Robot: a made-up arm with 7 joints. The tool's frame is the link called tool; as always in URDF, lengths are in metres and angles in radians.
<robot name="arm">
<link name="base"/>
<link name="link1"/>
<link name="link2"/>
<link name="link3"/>
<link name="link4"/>
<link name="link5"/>
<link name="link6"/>
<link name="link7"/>
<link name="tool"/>
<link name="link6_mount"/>
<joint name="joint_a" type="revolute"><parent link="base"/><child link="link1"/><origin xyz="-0.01 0.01 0.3" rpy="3.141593 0 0"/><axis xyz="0 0 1"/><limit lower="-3.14" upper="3.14" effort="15" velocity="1.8"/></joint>
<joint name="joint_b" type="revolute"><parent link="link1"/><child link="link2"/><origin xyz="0.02 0.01 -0.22" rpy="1.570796 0 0"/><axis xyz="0 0 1"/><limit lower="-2.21" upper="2.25" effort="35" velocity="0.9"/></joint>
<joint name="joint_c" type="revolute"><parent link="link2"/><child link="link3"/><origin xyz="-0.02 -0.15 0" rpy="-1.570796 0 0"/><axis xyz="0 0 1"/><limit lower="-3.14" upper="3.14" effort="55" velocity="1.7"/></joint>
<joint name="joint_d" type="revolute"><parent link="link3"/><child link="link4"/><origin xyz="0.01 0.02 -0.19" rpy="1.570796 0 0"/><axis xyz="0 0 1"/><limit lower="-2.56" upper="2.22" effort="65" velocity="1.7"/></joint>
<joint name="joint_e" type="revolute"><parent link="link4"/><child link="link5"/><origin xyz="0.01 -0.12 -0.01" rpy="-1.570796 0 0"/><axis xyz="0 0 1"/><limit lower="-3.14" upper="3.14" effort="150" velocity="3.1"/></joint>
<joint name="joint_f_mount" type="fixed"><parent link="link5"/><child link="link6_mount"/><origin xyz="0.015 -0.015 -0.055"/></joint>
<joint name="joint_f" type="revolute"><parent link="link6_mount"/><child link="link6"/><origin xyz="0.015 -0.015 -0.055" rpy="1.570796 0 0"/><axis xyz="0 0 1"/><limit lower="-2.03" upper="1.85" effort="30" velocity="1.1"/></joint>
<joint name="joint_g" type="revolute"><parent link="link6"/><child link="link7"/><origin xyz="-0.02 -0.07 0.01" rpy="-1.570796 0 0"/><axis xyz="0 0 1"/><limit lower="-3.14" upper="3.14" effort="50" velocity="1.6"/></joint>
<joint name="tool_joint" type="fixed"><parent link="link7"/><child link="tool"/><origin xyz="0 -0.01 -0.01" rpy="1.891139 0.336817 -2.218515"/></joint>
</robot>
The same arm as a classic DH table. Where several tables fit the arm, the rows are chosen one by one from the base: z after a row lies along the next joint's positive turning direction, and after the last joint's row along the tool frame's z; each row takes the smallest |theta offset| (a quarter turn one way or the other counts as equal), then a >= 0, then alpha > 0; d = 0 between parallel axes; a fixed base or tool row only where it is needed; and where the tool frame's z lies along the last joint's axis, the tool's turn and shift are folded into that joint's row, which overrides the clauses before.
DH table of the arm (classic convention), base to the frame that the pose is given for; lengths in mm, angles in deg. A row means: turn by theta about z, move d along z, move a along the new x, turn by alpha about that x. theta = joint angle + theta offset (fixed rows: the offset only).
base (fixed): d 0.0; theta0 -45.00; a -14.1; alpha 180.00
joint_a: d -520.0; theta0 -45.00; a 20.0; alpha 90.00
joint_b: d -10.0; theta0 0.00; a -20.0; alpha -90.00
joint_c: d -340.0; theta0 0.00; a 10.0; alpha 90.00
joint_d: d -30.0; theta0 0.00; a 10.0; alpha -90.00
joint_e: d -230.0; theta0 0.00; a 30.0; alpha 90.00
joint_f: d 40.0; theta0 0.00; a -20.0; alpha -90.00
joint_g: d -82.1; theta0 46.63; a -7.3; alpha -107.29
tool (fixed): d -7.2; theta0 159.75; a 0.0; alpha 0.00
Joint limits (deg, base to tool): -179.91..179.91 -126.62..128.92 -179.91..179.91 -146.68..127.20 -179.91..179.91 -116.31..106.00 -179.91..179.91

